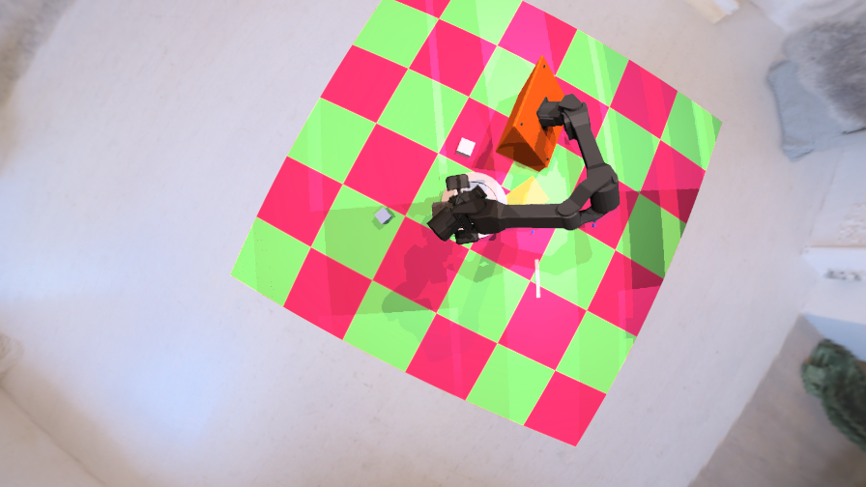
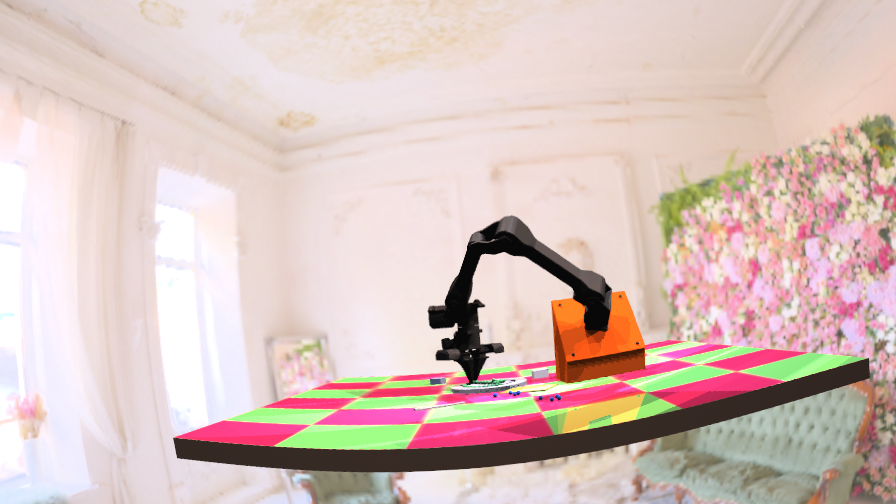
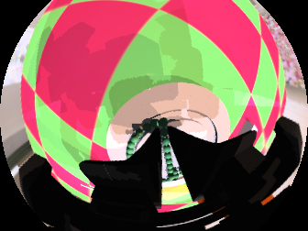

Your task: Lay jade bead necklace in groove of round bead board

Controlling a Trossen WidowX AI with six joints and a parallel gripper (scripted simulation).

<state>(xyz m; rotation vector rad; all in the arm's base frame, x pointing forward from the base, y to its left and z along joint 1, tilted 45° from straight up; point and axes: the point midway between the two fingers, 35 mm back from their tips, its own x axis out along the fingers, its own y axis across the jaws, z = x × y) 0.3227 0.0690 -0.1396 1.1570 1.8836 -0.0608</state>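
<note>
Now: gripper tip 50 mm past the round bead board, 30 mm to the right of it and 10 mm above it. From my gripper tip the other things lie so: pale blue cube 130 mm ahead, 190 mm to the right, 10 mm below; then white cube 180 mm behind, 90 mm to the right; then yellow patch 150 mm behind, 150 mm to the left, 10 mm below.
</note>
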